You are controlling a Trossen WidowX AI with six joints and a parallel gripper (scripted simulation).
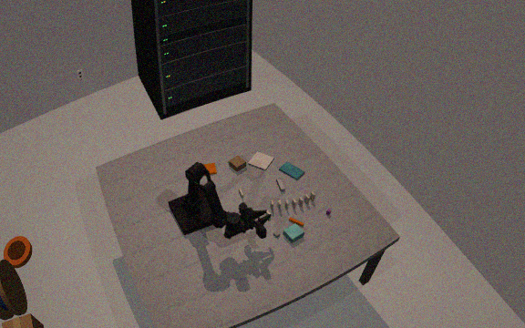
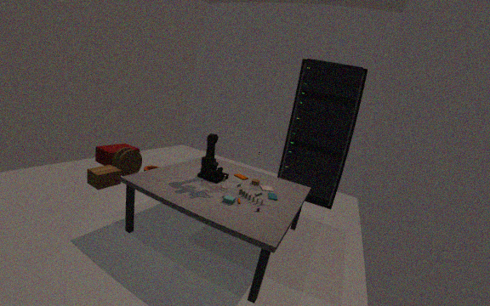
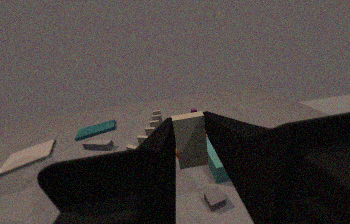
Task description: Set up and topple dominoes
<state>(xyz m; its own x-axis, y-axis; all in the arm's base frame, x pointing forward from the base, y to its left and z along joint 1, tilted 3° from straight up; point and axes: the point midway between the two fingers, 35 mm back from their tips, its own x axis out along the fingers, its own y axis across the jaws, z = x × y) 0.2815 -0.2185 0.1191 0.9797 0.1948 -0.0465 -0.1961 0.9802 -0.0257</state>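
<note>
Right now my gripper tip is 40 mm short of the grey piece, 20 mm to the left of it and 150 mm above it. From my gripper tip the other things lie so: teal block 110 mm ahead, 50 mm to the right, 140 mm below; then orange bar 150 mm ahead, 20 mm to the left, 150 mm below; then small purple piece 330 mm ahead, 10 mm to the left, 150 mm below.
</note>
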